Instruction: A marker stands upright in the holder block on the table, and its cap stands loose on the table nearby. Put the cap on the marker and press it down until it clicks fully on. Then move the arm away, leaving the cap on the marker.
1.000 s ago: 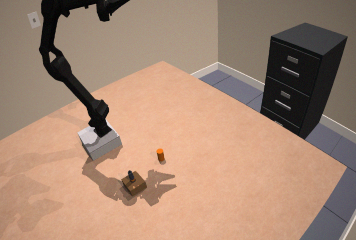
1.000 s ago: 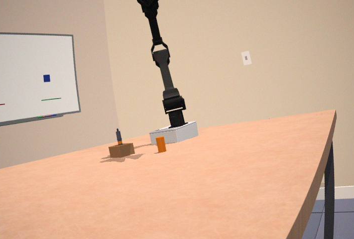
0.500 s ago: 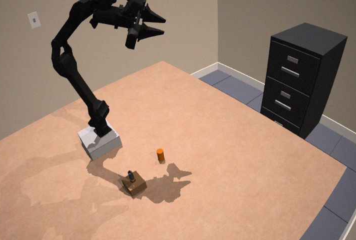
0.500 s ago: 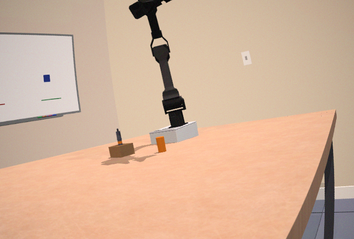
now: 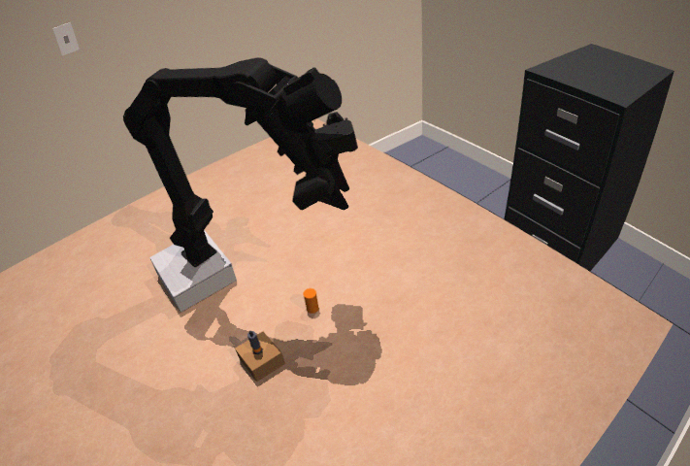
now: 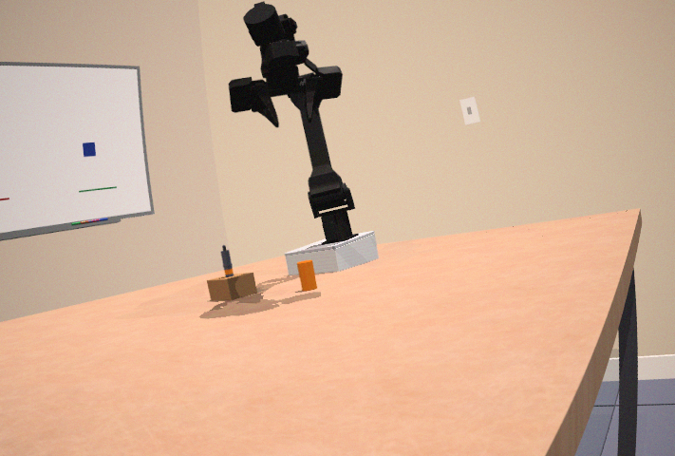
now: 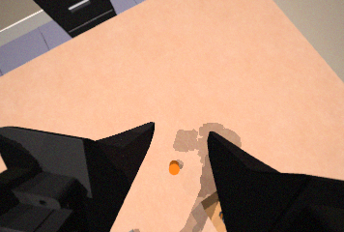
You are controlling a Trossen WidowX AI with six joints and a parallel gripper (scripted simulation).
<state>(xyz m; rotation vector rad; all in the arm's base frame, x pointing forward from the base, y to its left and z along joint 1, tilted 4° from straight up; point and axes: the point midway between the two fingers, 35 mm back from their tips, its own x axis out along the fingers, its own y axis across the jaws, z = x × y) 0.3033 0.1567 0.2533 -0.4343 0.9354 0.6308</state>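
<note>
Now: the orange cap 6 cm behind my gripper tip, 7 cm to the right of it and 24 cm below it. Also, from my gripper tip: tan holder block 3 cm behind, 23 cm to the right, 25 cm below.
</note>
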